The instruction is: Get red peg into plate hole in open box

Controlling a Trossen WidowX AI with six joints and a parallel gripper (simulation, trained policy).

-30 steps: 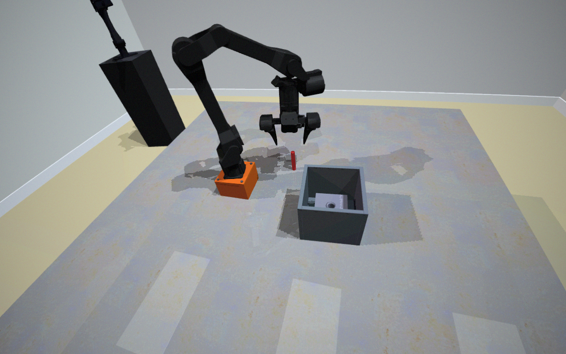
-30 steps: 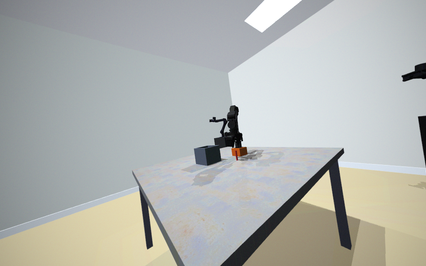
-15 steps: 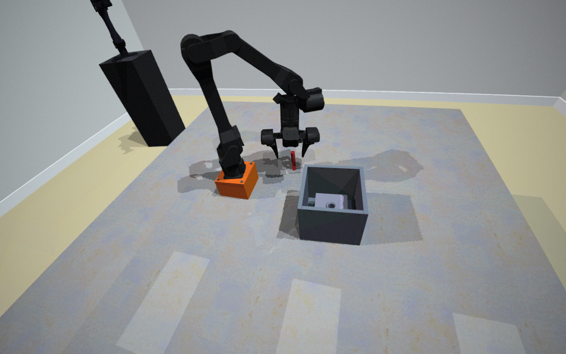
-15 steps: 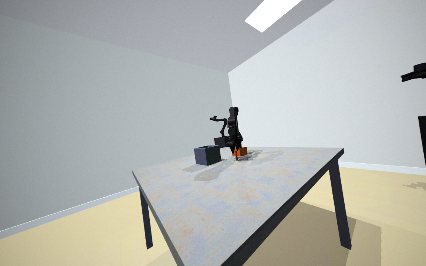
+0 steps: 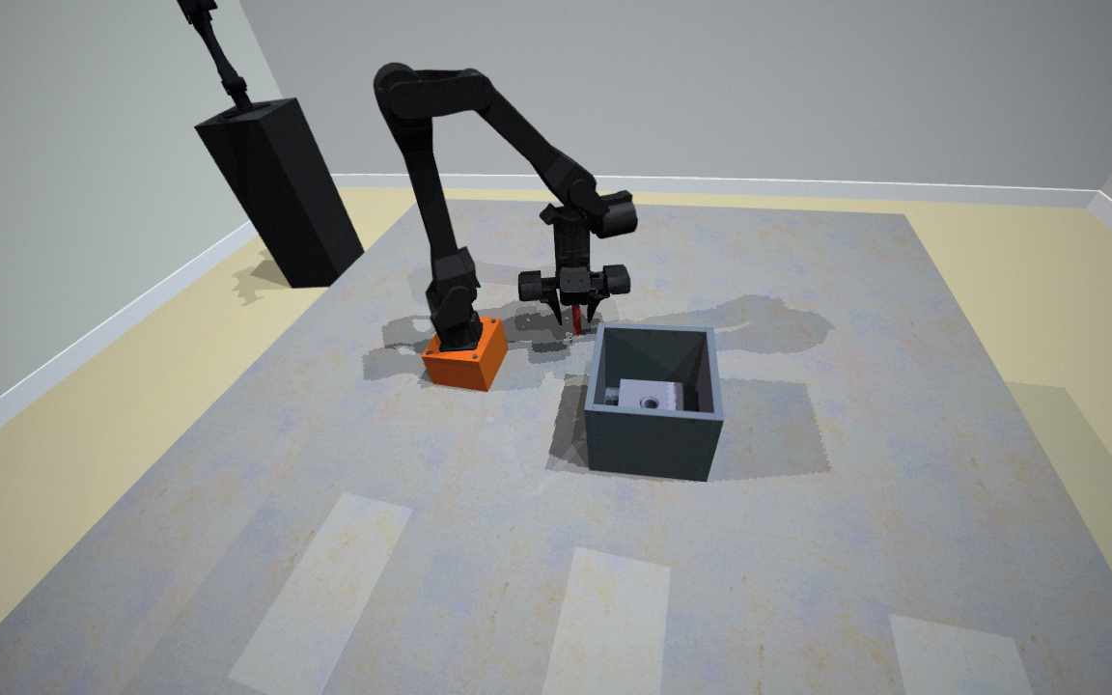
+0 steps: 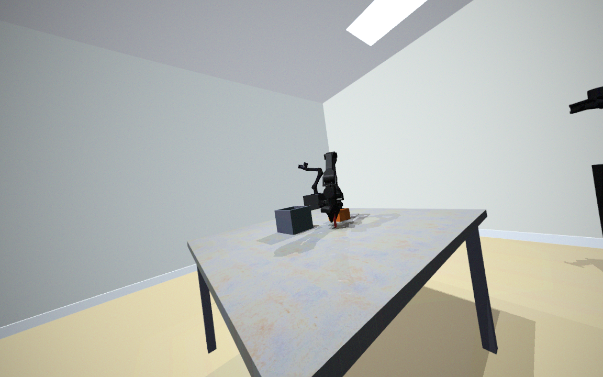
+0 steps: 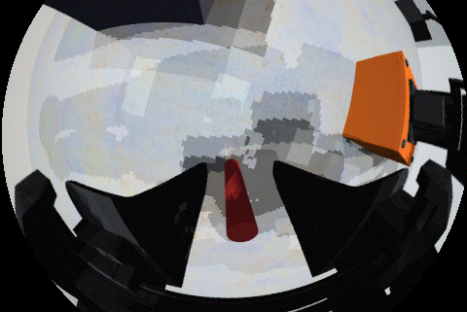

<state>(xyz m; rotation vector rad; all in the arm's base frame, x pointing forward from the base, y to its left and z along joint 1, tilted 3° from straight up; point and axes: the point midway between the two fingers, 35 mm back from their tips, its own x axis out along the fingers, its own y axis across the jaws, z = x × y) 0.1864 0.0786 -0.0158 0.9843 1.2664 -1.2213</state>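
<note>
Right now the red peg is 10 mm to the left of my gripper tip and 10 mm above it. Round my gripper tip: light grey plate 120 mm ahead, 210 mm to the right, 10 mm above.
</note>
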